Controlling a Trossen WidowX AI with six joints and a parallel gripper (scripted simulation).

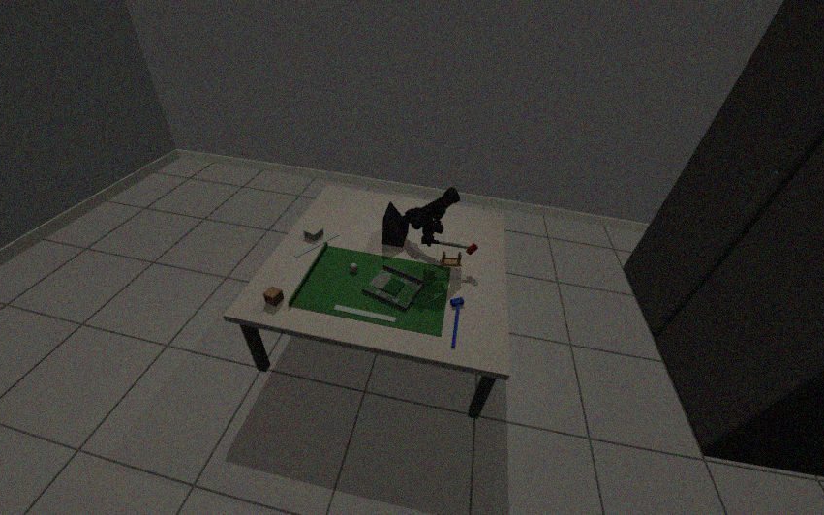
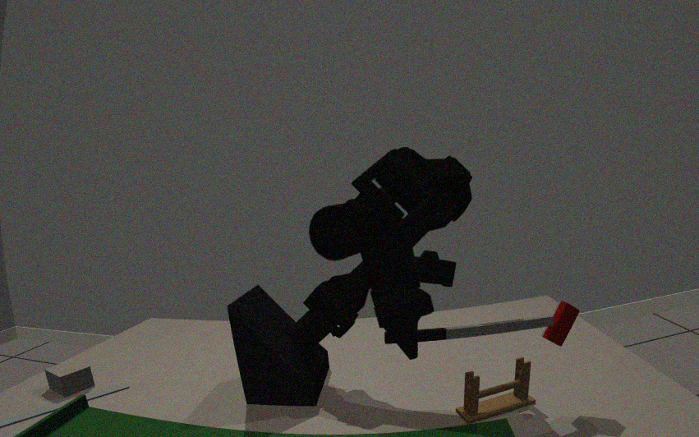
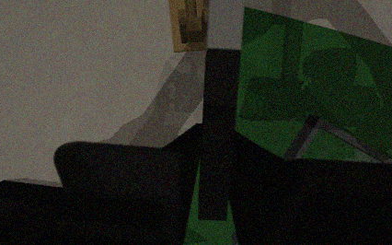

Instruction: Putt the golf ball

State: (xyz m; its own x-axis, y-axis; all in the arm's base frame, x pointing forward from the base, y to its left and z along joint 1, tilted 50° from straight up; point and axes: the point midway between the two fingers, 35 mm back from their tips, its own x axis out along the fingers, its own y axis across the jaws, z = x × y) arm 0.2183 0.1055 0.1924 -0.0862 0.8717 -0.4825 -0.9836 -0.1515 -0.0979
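My gripper tip is now 11 cm to the right of the red putter, 3 cm past it and 2 cm below it. Also, from my gripper tip: wooden stand (13 cm to the left, 9 cm below, 4 cm behind); green mat (27 cm ahead, 21 cm to the right, 12 cm below); white golf ball (36 cm to the right, 20 cm ahead, 10 cm below).
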